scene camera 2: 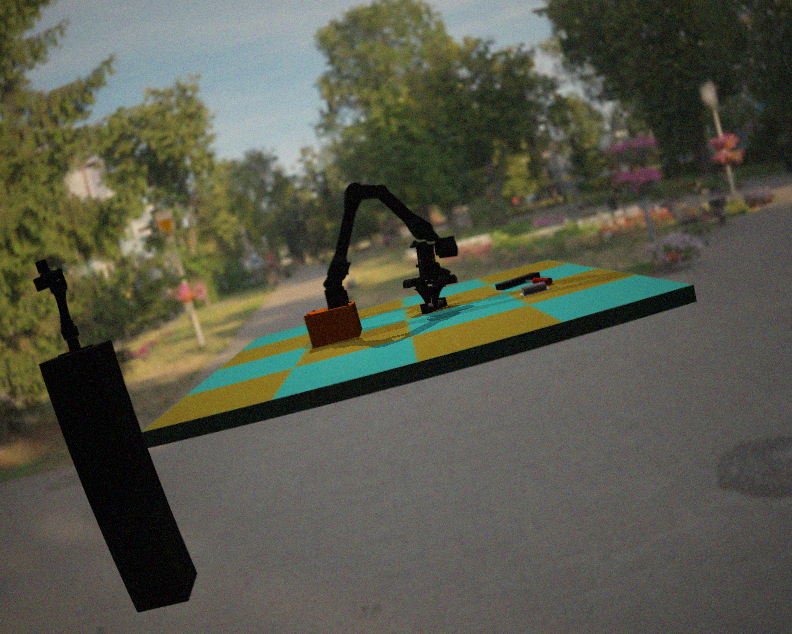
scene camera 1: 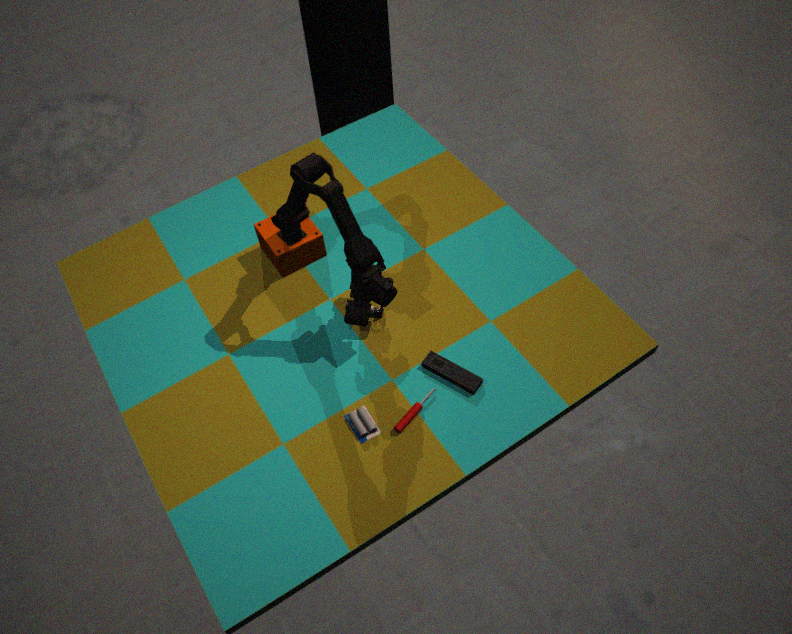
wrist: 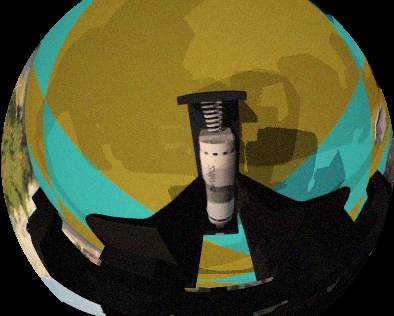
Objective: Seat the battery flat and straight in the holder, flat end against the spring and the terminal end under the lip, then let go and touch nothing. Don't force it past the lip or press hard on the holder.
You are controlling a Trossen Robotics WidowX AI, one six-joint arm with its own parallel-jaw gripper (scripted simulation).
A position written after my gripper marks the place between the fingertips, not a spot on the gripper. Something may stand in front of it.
In view: my gripper [scene camera 2: 432, 308], a grey battery [wrist: 219, 159] and a blister pack of batteries [scene camera 1: 360, 421].
My gripper also shows in scene camera 1 [scene camera 1: 361, 310] and in the wrist view [wrist: 218, 178].
